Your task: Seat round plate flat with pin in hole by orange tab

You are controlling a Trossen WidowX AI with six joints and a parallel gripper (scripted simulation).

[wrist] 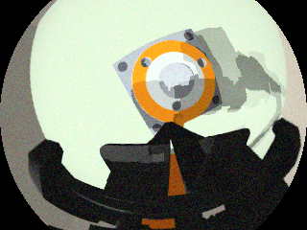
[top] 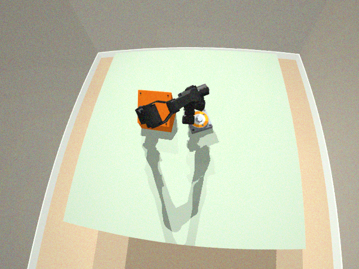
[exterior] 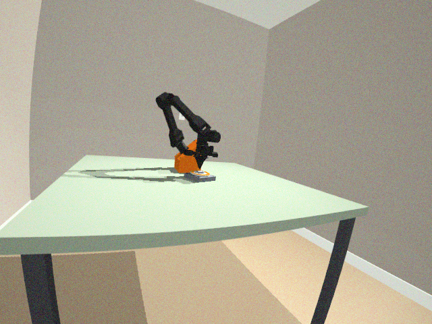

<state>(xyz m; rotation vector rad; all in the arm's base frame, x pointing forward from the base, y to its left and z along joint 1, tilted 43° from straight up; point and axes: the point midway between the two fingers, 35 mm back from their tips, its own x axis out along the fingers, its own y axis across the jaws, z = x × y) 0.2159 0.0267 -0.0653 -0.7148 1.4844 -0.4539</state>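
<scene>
Right now the base is 5 cm ahead of my gripper tip, 2 cm below it and 1 cm to the right of it.
</scene>
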